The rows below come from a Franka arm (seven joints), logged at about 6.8 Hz.
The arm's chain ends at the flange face. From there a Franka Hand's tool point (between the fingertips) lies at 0.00 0.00 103.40 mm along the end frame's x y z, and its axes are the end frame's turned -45 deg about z.
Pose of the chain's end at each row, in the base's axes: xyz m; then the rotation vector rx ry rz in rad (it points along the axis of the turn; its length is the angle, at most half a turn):
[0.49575, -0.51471, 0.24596, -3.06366, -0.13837, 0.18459]
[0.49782, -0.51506, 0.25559, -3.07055, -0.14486, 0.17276]
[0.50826, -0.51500, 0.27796, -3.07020, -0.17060, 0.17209]
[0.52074, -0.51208, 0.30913, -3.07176, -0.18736, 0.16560]
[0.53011, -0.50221, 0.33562, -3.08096, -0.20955, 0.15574]
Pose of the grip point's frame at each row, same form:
[0.48305, -0.50813, 0.14355, -2.74319, -1.28418, 0.12820]
[0.48595, -0.50914, 0.15304, -2.74904, -1.29366, 0.12119]
[0.49640, -0.50927, 0.17540, -2.73906, -1.31707, 0.12111]
[0.50930, -0.50661, 0.20651, -2.73534, -1.33355, 0.11648]
[0.51939, -0.49781, 0.23287, -2.73672, -1.35798, 0.11332]

